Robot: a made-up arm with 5 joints. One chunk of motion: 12 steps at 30 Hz.
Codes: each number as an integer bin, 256 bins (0 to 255) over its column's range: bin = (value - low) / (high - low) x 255, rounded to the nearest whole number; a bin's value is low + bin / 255 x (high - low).
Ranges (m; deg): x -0.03..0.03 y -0.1..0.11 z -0.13..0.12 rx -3..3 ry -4..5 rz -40..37
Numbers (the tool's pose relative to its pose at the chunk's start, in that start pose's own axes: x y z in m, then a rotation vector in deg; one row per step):
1: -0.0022 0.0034 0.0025 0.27 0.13 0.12
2: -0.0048 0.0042 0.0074 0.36 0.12 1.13
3: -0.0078 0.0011 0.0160 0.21 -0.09 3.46
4: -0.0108 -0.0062 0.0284 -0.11 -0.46 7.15
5: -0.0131 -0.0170 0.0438 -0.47 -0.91 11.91
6: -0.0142 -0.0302 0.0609 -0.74 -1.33 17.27
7: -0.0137 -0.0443 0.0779 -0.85 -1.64 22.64
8: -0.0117 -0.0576 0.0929 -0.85 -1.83 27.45
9: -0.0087 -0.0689 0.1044 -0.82 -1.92 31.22
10: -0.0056 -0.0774 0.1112 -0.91 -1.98 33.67
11: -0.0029 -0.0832 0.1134 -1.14 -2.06 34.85
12: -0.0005 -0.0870 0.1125 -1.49 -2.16 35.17
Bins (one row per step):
1: 118 126 135 139 117 133
2: 107 127 140 143 117 136
3: 94 123 149 136 111 144
4: 82 114 162 123 100 156
5: 72 101 177 108 88 172
6: 67 85 195 96 76 190
7: 69 68 212 91 67 207
8: 78 51 227 91 61 223
9: 91 38 239 93 59 236
10: 104 27 246 89 57 244
11: 115 20 248 79 55 248
12: 125 16 247 64 52 249

